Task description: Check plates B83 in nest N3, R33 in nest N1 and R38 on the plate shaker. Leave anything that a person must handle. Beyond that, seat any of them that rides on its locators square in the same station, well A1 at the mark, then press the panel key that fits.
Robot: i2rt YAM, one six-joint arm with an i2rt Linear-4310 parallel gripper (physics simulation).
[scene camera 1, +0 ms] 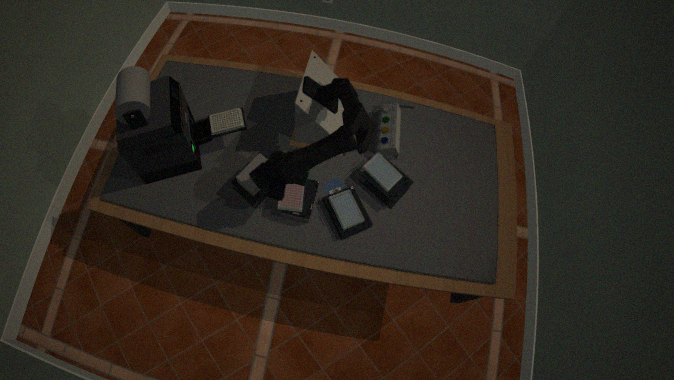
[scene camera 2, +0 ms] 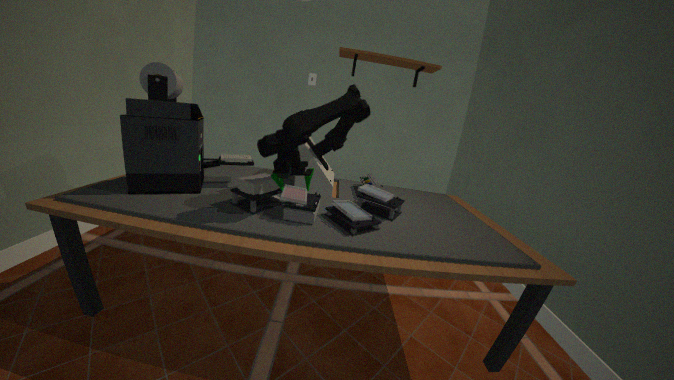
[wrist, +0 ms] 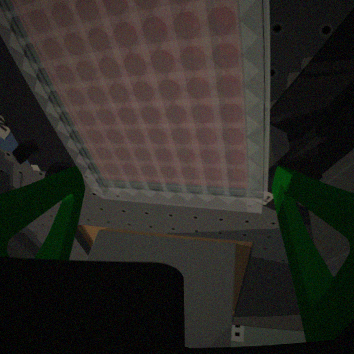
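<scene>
A clear-lidded plate with red wells [scene camera 1: 291, 197] [scene camera 2: 294, 194] [wrist: 165, 100] lies on a dark-topped station with a pale body [scene camera 2: 300, 214]. My gripper [scene camera 2: 295, 188] [wrist: 178, 176] is open above this station. Its green fingers stand apart, left and right of the plate's near end in the wrist view, and hold nothing. A pale plate [scene camera 1: 346, 209] [scene camera 2: 353, 210] lies on a black nest right of it, and another pale plate [scene camera 1: 382, 171] [scene camera 2: 376, 193] on a nest farther back. A whitish plate [scene camera 1: 245, 175] [scene camera 2: 255, 183] at the left is partly hidden by my arm in scene camera 1. Plate and nest labels are unreadable.
A key panel [scene camera 1: 395, 129] with green, yellow and blue keys stands at the back right. A large dark machine [scene camera 1: 157, 150] [scene camera 2: 162, 150] stands at the left, with a white plate [scene camera 1: 226, 121] [scene camera 2: 236, 159] on its extended arm. A white board [scene camera 1: 315, 70] stands beside my arm's base.
</scene>
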